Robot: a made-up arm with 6 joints. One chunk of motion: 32 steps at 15 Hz.
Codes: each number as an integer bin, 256 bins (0 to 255) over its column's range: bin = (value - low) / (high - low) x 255, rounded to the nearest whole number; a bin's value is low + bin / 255 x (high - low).
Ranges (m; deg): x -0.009..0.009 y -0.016..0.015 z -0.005..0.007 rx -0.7..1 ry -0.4..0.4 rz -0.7..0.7
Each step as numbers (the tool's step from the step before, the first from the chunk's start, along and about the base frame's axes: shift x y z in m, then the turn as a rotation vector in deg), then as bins.
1 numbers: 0.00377 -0.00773 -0.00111 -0.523 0.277 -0.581
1 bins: 181 68 83 27 216 22
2 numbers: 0.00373 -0.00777 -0.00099 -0.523 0.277 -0.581
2 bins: 180 68 85 27 216 22
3 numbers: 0.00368 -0.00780 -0.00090 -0.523 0.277 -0.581
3 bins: 180 67 87 27 216 22
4 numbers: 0.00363 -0.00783 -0.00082 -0.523 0.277 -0.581
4 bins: 179 67 89 27 216 22
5 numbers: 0.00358 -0.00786 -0.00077 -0.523 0.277 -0.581
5 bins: 178 67 90 27 216 22
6 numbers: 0.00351 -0.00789 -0.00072 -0.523 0.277 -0.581
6 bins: 177 67 91 27 216 22
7 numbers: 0.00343 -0.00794 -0.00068 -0.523 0.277 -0.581
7 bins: 176 66 92 27 216 22
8 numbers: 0.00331 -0.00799 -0.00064 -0.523 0.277 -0.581
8 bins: 174 66 93 27 216 22
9 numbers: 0.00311 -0.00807 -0.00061 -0.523 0.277 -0.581
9 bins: 172 65 93 27 216 22
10 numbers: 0.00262 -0.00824 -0.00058 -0.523 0.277 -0.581
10 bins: 165 64 94 27 216 22
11 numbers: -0.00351 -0.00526 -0.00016 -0.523 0.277 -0.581
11 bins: 78 88 103 27 216 22
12 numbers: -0.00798 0.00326 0.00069 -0.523 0.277 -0.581
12 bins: 14 158 121 27 216 22
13 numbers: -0.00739 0.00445 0.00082 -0.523 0.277 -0.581
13 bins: 23 168 124 27 216 22
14 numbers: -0.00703 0.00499 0.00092 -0.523 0.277 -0.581
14 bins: 28 173 126 27 216 22
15 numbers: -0.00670 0.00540 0.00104 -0.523 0.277 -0.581
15 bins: 33 176 128 27 216 22
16 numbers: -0.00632 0.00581 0.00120 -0.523 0.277 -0.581
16 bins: 38 179 132 27 216 22
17 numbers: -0.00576 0.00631 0.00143 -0.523 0.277 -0.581
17 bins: 46 184 137 27 216 22
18 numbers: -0.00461 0.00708 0.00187 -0.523 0.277 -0.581
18 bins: 62 190 146 27 216 22
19 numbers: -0.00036 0.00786 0.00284 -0.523 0.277 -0.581
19 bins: 122 196 167 27 216 22
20 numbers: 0.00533 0.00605 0.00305 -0.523 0.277 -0.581
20 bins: 203 181 171 27 216 22
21 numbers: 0.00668 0.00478 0.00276 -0.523 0.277 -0.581
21 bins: 222 171 165 27 216 22
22 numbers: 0.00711 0.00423 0.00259 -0.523 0.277 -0.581
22 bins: 228 166 161 27 216 22
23 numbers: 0.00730 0.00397 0.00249 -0.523 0.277 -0.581
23 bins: 231 164 159 27 216 22
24 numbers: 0.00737 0.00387 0.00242 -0.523 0.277 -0.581
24 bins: 232 163 158 27 216 22
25 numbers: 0.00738 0.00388 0.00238 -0.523 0.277 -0.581
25 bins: 232 164 157 27 216 22
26 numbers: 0.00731 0.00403 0.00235 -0.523 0.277 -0.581
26 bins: 231 165 156 27 216 22
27 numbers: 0.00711 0.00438 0.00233 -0.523 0.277 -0.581
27 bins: 228 168 156 27 216 22
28 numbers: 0.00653 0.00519 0.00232 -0.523 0.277 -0.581
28 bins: 220 174 156 27 216 22
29 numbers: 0.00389 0.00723 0.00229 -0.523 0.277 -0.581
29 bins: 183 191 155 27 216 22
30 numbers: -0.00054 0.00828 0.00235 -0.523 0.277 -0.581
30 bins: 120 200 156 27 216 22
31 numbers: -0.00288 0.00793 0.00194 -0.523 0.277 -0.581
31 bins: 87 197 147 27 216 22
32 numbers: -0.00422 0.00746 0.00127 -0.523 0.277 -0.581
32 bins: 68 193 133 27 216 22
